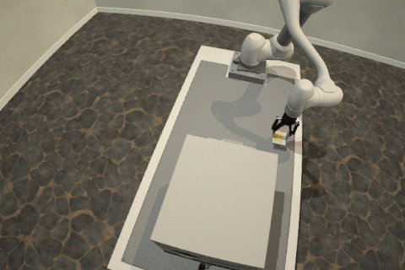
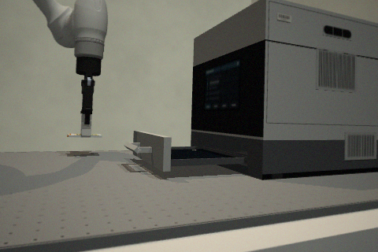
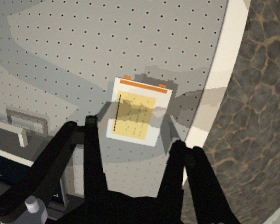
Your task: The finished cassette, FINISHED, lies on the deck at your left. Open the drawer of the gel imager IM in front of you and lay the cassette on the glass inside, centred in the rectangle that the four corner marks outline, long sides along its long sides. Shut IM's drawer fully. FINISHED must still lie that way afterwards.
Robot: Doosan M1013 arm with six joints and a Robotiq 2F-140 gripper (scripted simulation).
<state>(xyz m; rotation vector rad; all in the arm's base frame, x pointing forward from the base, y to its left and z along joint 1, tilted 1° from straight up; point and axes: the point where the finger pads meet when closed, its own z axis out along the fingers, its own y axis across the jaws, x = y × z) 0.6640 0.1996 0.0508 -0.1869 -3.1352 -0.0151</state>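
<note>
Right now my hand is 3 cm above the cassette FINISHED and 1 cm past it.
</note>
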